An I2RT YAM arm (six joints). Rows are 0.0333 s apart.
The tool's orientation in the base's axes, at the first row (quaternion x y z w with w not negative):
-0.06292, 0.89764, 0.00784, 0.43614
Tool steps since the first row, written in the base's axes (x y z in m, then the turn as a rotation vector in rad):
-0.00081, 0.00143, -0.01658, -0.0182, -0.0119, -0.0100
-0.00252, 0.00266, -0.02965, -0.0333, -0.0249, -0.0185
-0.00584, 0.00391, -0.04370, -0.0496, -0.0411, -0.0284
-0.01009, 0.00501, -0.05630, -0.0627, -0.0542, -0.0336
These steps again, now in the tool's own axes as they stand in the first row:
0.01334, 0.00219, 0.00974, 0.0202, -0.0092, -0.0089
0.02450, 0.00415, 0.01658, 0.0375, -0.0200, -0.0163
0.03742, 0.00636, 0.02277, 0.0570, -0.0337, -0.0240
0.04978, 0.00848, 0.02733, 0.0704, -0.0449, -0.0320

